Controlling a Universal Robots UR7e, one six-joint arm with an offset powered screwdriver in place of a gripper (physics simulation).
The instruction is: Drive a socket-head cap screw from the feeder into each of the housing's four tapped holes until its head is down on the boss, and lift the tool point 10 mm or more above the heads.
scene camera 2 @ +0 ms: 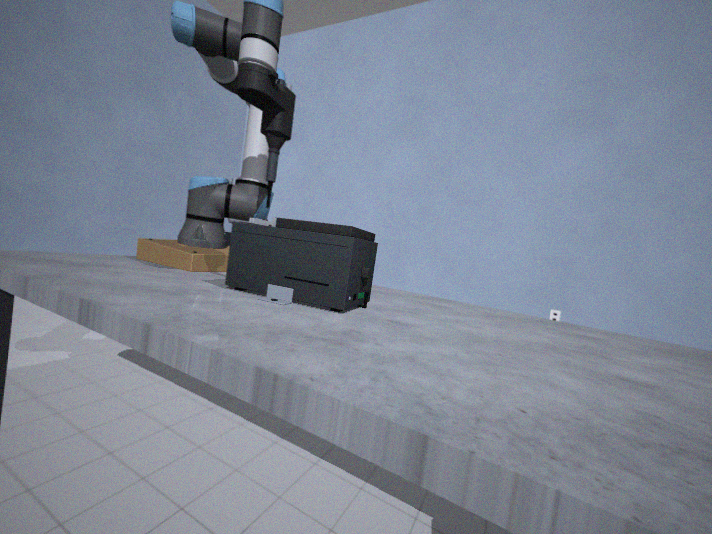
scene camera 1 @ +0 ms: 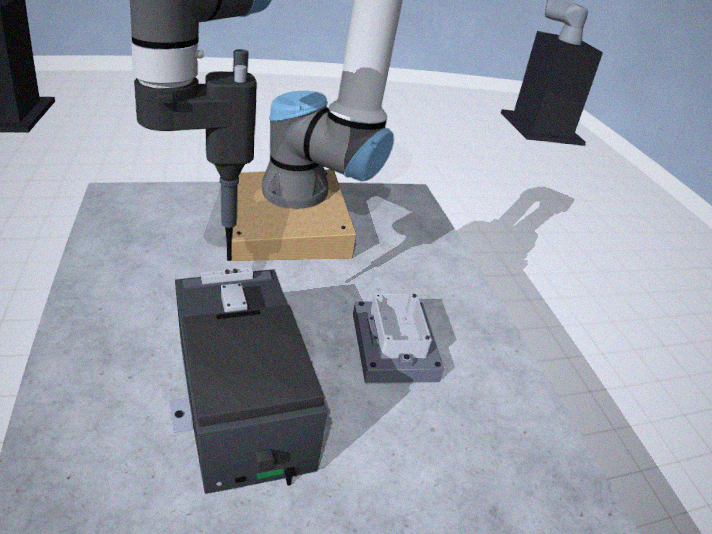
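My screwdriver's tip (scene camera 1: 229,258) (scene camera 2: 268,205) points down above the back end of the dark screw feeder (scene camera 1: 247,356) (scene camera 2: 287,258), apart from it. Small dark screw-like parts (scene camera 1: 231,271) show on the feeder's light rail (scene camera 1: 211,278), just below the tip. Whether a screw is on the bit is too small to tell. The white open-topped housing (scene camera 1: 405,347) sits on a dark fixture (scene camera 1: 402,374) to the right of the feeder in scene camera 1. Its corner bosses show small dark spots; whether these are holes or screw heads I cannot tell. The housing does not show in scene camera 2.
The arm's wooden base block (scene camera 1: 293,247) (scene camera 2: 166,252) stands behind the feeder. A small light bracket (scene camera 1: 180,422) (scene camera 2: 279,293) is at the feeder's side. The grey table top (scene camera 1: 103,344) (scene camera 2: 460,373) carries them. Dark pedestals (scene camera 1: 557,86) stand farther back on the floor.
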